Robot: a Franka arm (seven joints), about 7 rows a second.
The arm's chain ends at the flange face. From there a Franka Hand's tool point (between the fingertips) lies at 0.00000 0.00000 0.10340 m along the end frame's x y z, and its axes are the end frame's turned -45 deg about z.
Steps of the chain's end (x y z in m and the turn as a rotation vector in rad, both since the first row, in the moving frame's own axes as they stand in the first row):
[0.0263, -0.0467, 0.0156, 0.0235, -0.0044, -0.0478]
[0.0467, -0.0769, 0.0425, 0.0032, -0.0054, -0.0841]
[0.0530, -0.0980, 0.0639, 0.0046, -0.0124, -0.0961]
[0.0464, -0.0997, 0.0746, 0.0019, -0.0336, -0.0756]
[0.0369, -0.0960, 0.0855, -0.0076, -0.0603, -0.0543]
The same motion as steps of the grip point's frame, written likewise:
[0.0530, -0.0165, 0.0156, 0.0197, 0.0135, -0.0478]
[0.0872, -0.0220, 0.0425, 0.0061, -0.0016, -0.0841]
[0.1061, -0.0330, 0.0639, 0.0120, -0.0055, -0.0961]
[0.1009, -0.0402, 0.0745, 0.0251, -0.0224, -0.0756]
[0.0889, -0.0455, 0.0853, 0.0373, -0.0480, -0.0543]

